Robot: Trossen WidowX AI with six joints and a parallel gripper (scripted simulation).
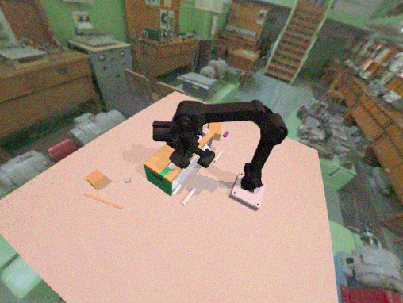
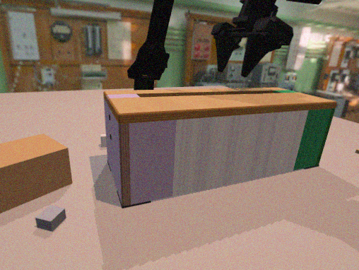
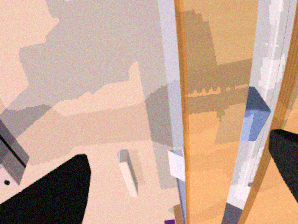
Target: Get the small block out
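My gripper tip is now 70 mm above the blue block, 60 mm to the left of it and 50 mm short of it. Round my gripper tip: thin orange stick (280 mm ahead, 260 mm to the left, 150 mm below); then box (90 mm below, 70 mm to the right, 30 mm ahead).
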